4 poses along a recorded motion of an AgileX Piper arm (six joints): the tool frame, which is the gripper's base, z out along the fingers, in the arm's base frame.
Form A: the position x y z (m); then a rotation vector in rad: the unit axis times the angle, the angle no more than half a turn.
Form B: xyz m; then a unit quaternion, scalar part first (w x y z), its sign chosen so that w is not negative. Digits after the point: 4 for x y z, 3 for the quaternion.
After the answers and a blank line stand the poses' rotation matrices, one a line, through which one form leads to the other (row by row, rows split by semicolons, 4 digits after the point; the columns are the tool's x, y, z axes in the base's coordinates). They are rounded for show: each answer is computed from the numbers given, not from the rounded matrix.
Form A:
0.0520 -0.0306 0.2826 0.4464 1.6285 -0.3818
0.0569 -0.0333 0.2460 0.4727 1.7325 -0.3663
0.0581 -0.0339 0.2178 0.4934 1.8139 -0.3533
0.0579 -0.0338 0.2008 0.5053 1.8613 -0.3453
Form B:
0.0520 -0.0306 0.2826 0.648 0.196 0.716 -0.168
0.0569 -0.0333 0.2460 0.609 0.205 0.750 -0.159
0.0581 -0.0339 0.2178 0.576 0.211 0.775 -0.151
0.0579 -0.0338 0.2008 0.557 0.214 0.789 -0.146

-0.0826 0.4990 0.8627; 0.0636 0.8665 -0.4951; -0.9946 0.0140 -0.1033
-0.1753 0.5000 0.8481; 0.1139 0.8660 -0.4870; -0.9779 0.0113 -0.2087
-0.2464 0.5007 0.8298; 0.1526 0.8656 -0.4769; -0.9571 0.0091 -0.2897
-0.2871 0.5009 0.8165; 0.1747 0.8655 -0.4695; -0.9418 0.0078 -0.3360

